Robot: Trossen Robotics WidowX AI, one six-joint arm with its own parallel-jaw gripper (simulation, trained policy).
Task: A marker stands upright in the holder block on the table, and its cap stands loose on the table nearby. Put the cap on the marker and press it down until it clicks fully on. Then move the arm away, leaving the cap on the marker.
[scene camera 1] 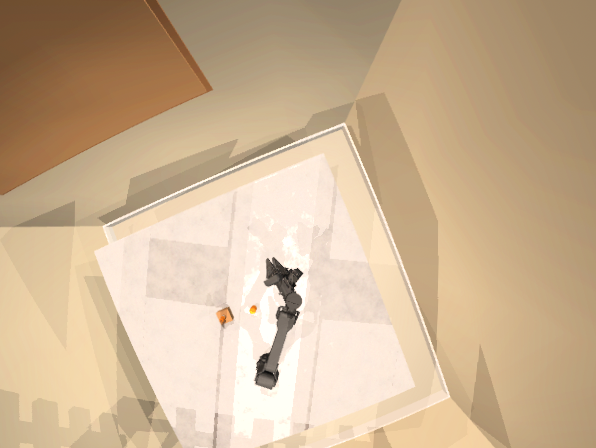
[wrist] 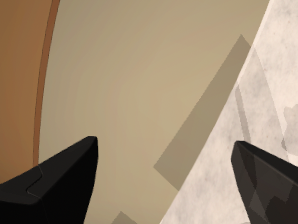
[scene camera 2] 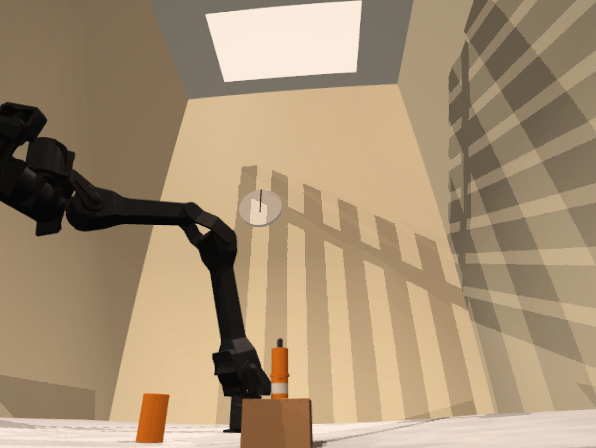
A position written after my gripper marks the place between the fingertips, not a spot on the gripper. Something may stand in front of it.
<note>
In view: my gripper (scene camera 1: 269, 257).
My gripper shows as well in the wrist view (wrist: 167, 149).
</note>
